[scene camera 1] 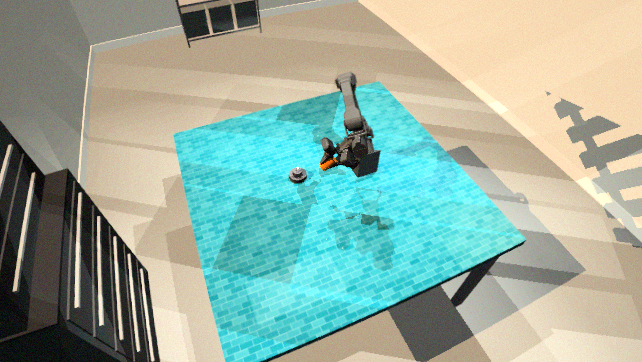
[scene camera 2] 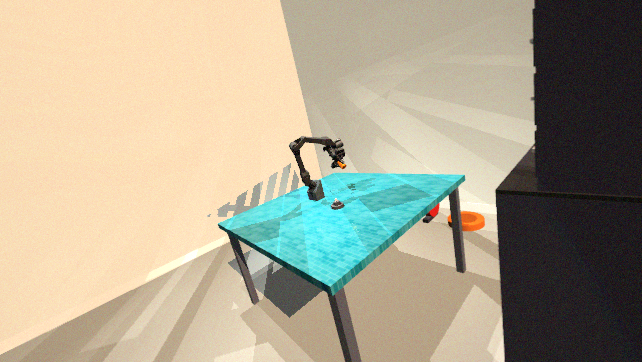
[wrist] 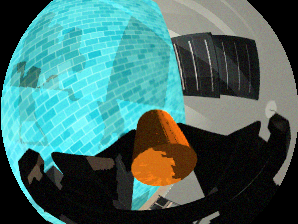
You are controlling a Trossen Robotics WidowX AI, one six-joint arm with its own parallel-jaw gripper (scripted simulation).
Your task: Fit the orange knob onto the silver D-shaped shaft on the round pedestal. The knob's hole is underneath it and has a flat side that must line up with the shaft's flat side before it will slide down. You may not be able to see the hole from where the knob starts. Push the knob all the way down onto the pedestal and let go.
Labels:
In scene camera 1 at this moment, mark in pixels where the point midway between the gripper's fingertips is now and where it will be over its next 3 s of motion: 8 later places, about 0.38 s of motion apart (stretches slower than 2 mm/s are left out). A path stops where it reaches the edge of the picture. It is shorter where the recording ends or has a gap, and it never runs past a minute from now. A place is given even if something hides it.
My gripper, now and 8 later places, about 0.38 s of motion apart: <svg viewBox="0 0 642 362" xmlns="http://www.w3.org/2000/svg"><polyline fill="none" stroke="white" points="324,165 323,162 323,163 323,168 323,173 323,177 322,183 322,193 322,200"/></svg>

